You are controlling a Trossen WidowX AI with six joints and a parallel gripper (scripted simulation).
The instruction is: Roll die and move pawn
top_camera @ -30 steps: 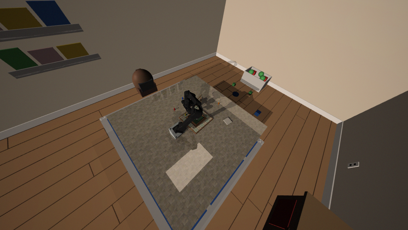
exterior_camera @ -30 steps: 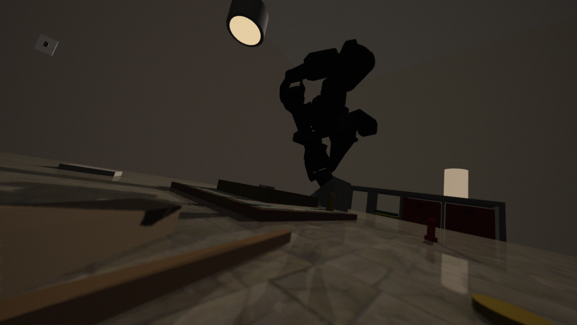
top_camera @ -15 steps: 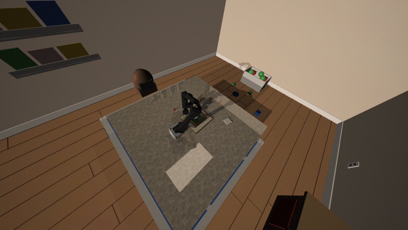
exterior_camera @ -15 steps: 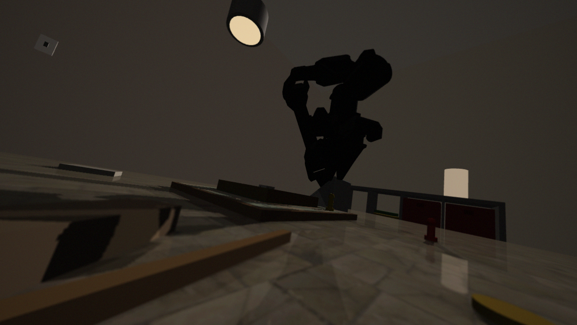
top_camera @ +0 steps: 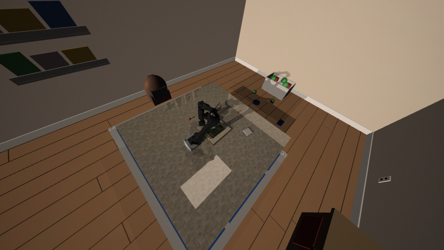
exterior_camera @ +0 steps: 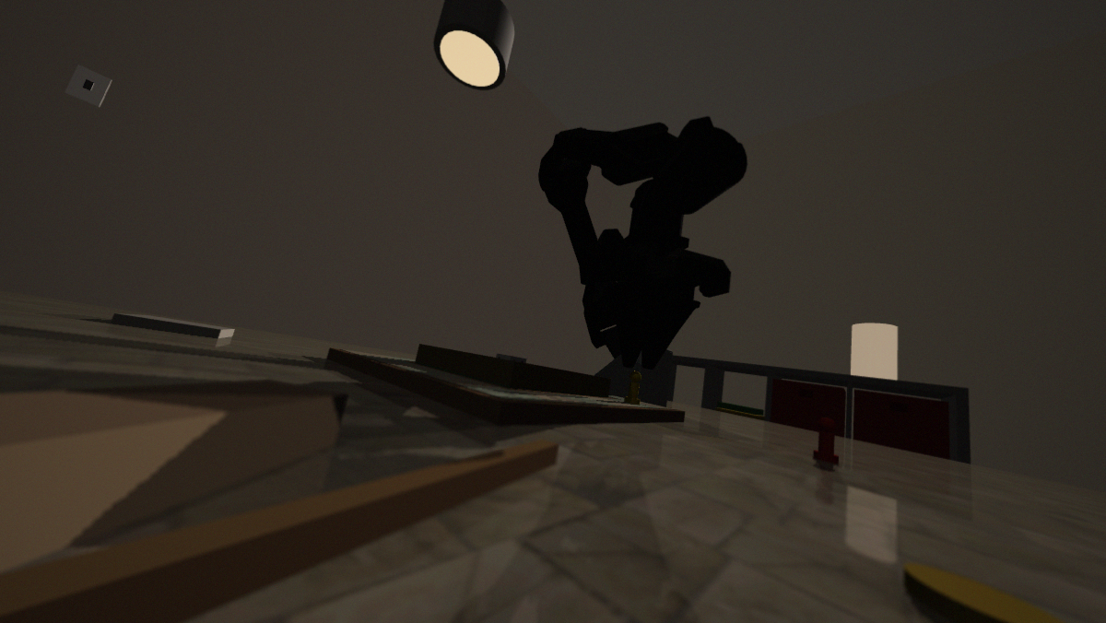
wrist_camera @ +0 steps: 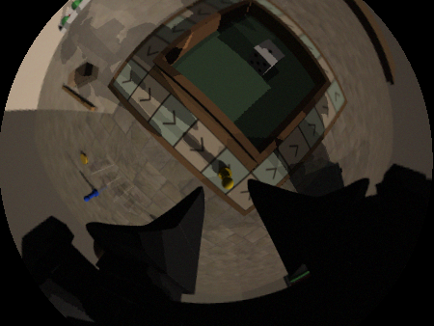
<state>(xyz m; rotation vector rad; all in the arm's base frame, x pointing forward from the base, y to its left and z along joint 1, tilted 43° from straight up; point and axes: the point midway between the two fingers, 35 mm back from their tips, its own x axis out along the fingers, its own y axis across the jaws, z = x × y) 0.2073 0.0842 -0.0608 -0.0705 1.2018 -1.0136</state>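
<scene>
Right now the yellow pawn is 2 cm below my gripper tip. Round my gripper tip: white die 13 cm to the right, 6 cm ahead, 2 cm below; then green dice tray 12 cm to the right, 6 cm ahead, 4 cm below; then red pawn 15 cm to the left, 4 cm behind, 3 cm below.
</scene>
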